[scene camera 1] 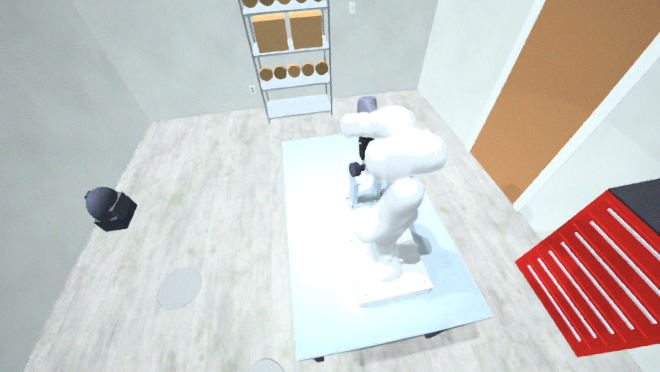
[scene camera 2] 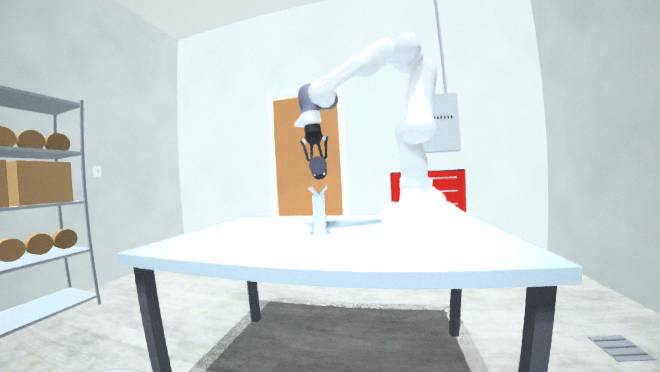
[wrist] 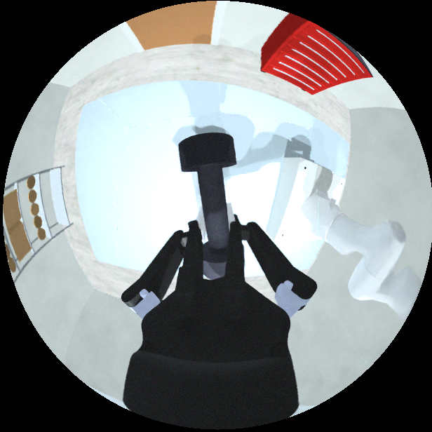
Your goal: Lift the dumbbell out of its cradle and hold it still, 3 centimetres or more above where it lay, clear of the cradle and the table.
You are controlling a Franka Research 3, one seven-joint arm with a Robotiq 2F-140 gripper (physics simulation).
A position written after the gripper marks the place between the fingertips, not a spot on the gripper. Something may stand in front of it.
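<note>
A dark dumbbell [wrist: 206,153] appears in the wrist view together with the gripper [wrist: 216,211].
</note>
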